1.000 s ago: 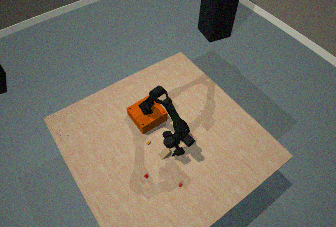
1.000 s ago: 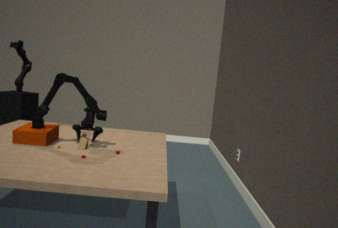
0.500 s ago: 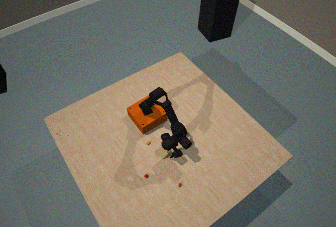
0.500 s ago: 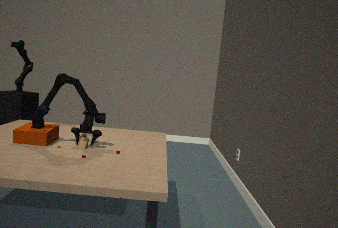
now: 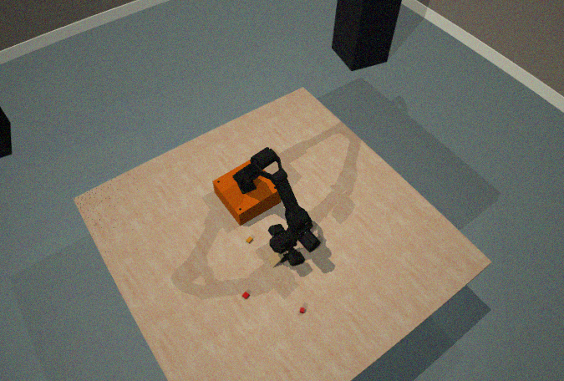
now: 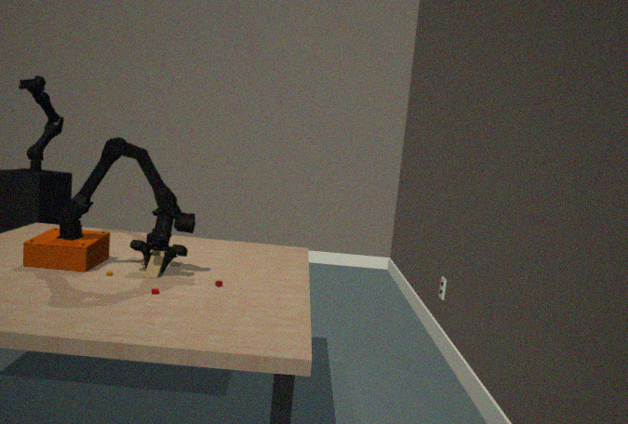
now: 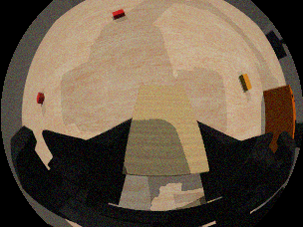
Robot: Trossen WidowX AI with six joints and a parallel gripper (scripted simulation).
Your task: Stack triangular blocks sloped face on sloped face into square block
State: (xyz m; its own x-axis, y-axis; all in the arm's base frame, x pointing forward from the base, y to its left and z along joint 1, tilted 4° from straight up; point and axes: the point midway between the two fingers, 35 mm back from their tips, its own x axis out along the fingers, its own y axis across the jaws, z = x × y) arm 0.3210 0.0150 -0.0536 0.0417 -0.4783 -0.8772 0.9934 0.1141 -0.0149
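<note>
My gripper tip is 12 cm past the orange cube and 8 cm to the left of it. From my gripper tip the other things lie so: triangular block (1 cm to the left, 1 cm above).
</note>
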